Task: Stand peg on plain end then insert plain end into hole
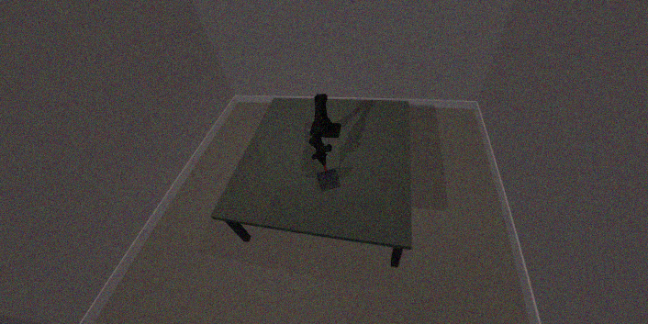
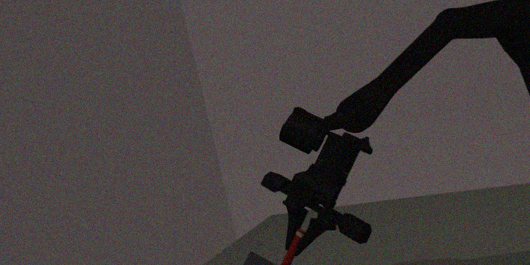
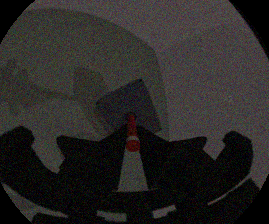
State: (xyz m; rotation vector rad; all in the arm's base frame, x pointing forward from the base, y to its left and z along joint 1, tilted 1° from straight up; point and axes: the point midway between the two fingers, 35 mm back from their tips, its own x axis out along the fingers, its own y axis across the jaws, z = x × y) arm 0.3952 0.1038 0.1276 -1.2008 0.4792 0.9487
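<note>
Right now my gripper tip is 6 cm above the sloped panel, 4 cm short of it and 2 cm to the right of it. Round my gripper tip: peg 1 cm to the right, 1 cm behind, 1 cm above.
</note>
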